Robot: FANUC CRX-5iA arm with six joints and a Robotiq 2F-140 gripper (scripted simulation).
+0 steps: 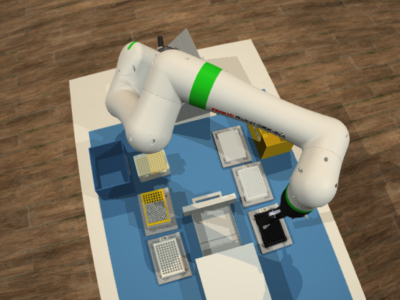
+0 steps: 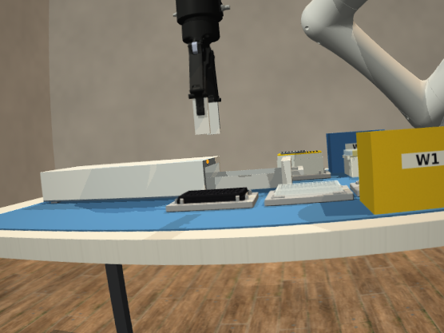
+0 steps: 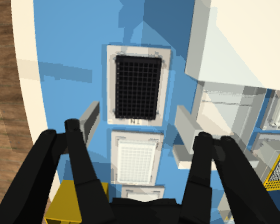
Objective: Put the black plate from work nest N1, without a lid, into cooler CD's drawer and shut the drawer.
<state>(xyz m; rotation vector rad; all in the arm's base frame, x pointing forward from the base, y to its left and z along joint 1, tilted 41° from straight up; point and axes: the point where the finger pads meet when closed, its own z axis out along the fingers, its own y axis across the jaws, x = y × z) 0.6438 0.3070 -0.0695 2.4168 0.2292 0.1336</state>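
My hand is 14 cm above the black plate. From my hand the other things lie so: yellow bin W1 (38 cm behind, 12 cm below, 8 cm to the left); cooler CD (18 cm to the right, 13 cm below, 13 cm ahead); drawer (20 cm to the right, 14 cm below).
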